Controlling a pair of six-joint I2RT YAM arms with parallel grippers.
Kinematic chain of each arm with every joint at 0, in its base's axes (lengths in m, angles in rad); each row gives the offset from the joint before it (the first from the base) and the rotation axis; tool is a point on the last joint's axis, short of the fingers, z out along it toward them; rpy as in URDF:
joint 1: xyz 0 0 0.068 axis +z
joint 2: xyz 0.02 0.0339 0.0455 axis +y
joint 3: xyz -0.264 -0.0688 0 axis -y
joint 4: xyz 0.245 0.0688 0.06 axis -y
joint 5: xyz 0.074 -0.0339 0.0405 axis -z
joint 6: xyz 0.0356 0 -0.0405 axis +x
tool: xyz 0 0 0 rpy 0 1.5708 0
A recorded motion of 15 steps. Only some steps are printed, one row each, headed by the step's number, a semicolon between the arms.
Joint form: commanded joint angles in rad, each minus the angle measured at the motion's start. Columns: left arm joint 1, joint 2, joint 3, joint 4, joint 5, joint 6; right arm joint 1, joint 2, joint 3, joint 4, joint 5, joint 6.
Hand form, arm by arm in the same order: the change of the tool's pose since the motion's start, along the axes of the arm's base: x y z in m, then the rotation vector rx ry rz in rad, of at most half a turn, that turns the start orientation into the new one. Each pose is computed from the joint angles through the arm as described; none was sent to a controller.
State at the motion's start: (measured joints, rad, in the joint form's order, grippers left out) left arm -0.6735 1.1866 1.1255 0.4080 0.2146 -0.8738; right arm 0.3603 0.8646 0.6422 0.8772 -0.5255 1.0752
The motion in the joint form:
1: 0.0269 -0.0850 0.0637 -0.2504 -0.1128 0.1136; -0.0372 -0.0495 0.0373 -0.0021 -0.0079 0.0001
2: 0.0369 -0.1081 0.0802 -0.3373 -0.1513 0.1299; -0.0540 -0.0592 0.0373 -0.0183 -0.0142 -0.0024
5: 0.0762 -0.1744 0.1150 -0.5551 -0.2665 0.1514; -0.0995 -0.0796 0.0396 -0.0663 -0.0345 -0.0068
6: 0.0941 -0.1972 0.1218 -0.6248 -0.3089 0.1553; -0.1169 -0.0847 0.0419 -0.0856 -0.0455 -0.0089
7: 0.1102 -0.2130 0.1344 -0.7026 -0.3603 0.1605; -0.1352 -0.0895 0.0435 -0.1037 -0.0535 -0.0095
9: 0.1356 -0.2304 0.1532 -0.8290 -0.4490 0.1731; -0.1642 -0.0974 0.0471 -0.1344 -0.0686 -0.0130
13: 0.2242 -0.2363 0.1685 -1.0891 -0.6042 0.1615; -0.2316 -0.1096 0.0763 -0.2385 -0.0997 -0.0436
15: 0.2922 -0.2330 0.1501 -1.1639 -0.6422 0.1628; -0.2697 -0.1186 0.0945 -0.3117 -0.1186 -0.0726
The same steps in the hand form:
1: -0.0137 0.0245 0.0166 0.1101 0.0203 0.1674; -0.0132 -0.0114 0.0198 0.0236 -0.0814 -0.0311
2: -0.0175 0.0320 0.0181 0.1458 0.0527 0.2171; -0.0137 -0.0143 0.0199 0.0159 -0.0785 -0.0444
5: -0.0293 0.0563 0.0200 0.2234 0.1482 0.3686; -0.0140 -0.0215 0.0196 -0.0078 -0.0617 -0.0763
6: -0.0334 0.0653 0.0190 0.2486 0.1833 0.4271; -0.0136 -0.0239 0.0194 -0.0193 -0.0538 -0.0861
7: -0.0366 0.0735 0.0175 0.2817 0.2247 0.4925; -0.0131 -0.0266 0.0191 -0.0280 -0.0442 -0.0982
9: -0.0408 0.0855 0.0129 0.3493 0.2947 0.6031; -0.0125 -0.0308 0.0187 -0.0442 -0.0303 -0.1167
13: -0.0415 0.1102 -0.0082 0.5053 0.4917 0.8307; -0.0103 -0.0404 0.0210 -0.0927 0.0066 -0.1723
15: -0.0376 0.1231 -0.0217 0.5687 0.5764 0.9258; -0.0098 -0.0459 0.0218 -0.1276 0.0307 -0.2063

